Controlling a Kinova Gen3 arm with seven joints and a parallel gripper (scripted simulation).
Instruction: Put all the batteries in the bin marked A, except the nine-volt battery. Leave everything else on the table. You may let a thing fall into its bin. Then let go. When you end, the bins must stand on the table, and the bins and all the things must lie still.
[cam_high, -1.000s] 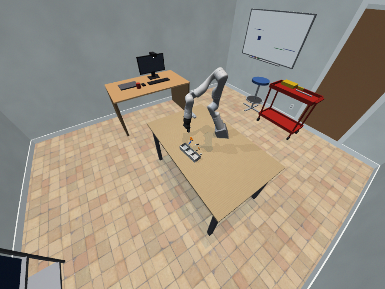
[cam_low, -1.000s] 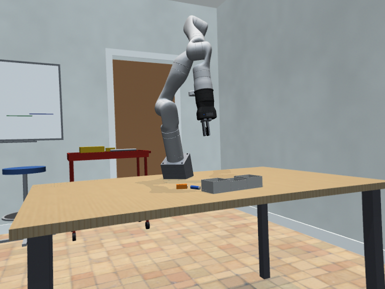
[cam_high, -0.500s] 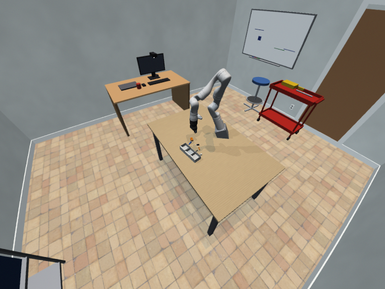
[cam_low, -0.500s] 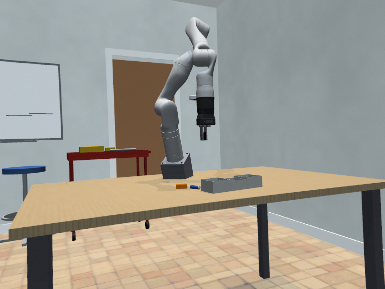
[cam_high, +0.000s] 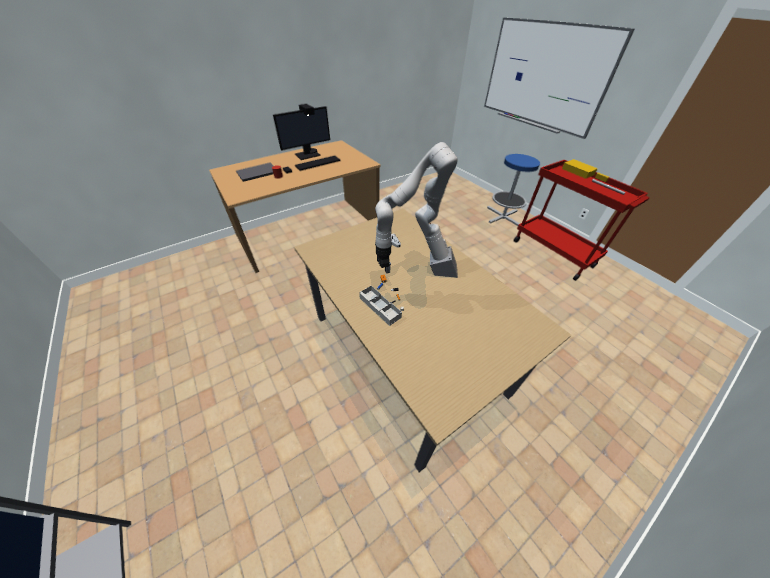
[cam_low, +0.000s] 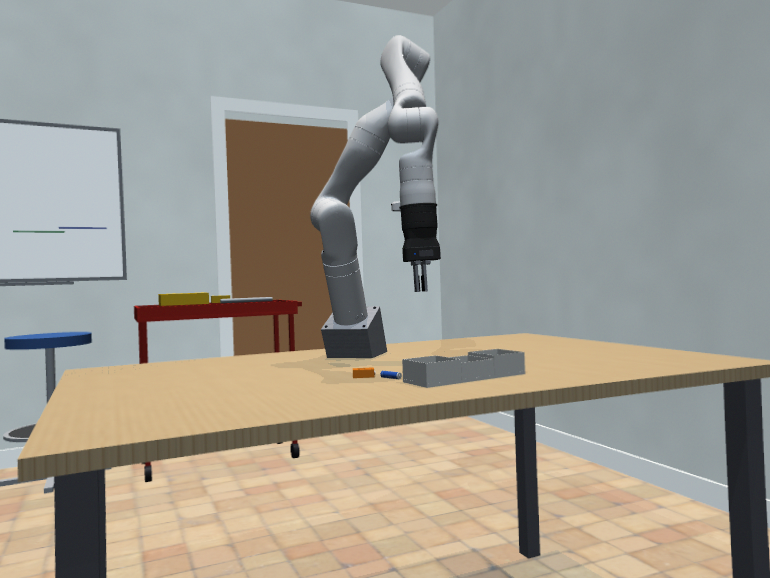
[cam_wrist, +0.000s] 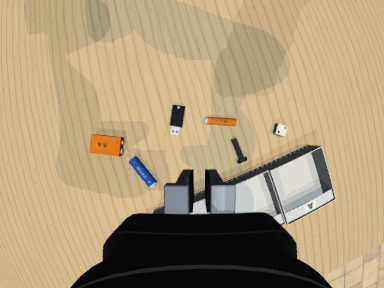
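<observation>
The bin row is 17 cm below my hand, 9 cm ahead of it and 5 cm to the left of it. From my hand the other things lie so: black USB stick (19 cm below, 6 cm behind); black bolt (19 cm below, 6 cm to the left, 1 cm ahead); orange cylindrical battery (19 cm below, 5 cm to the left, 4 cm behind).
</observation>
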